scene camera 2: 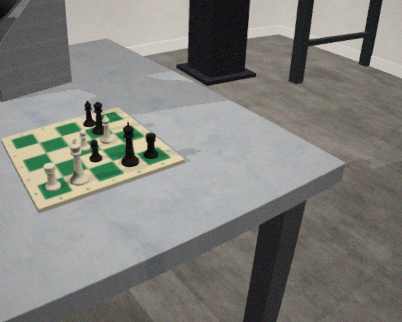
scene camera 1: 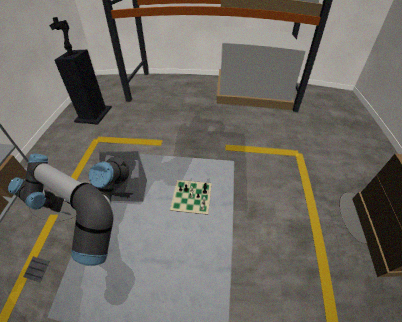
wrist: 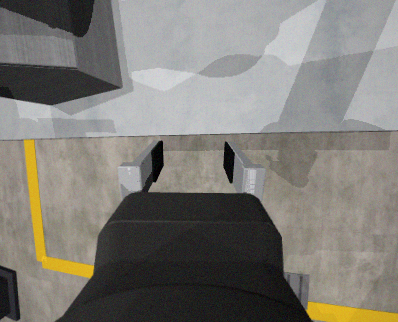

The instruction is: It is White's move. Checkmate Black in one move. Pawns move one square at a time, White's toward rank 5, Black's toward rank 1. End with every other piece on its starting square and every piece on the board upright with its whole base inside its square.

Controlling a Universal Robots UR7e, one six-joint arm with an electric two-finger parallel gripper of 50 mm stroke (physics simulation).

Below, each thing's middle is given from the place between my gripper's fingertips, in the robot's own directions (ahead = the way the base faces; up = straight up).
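There's the chessboard (scene camera 2: 33,149), and from my hand it's 600 mm ahead, 310 mm to the left and 140 mm below.
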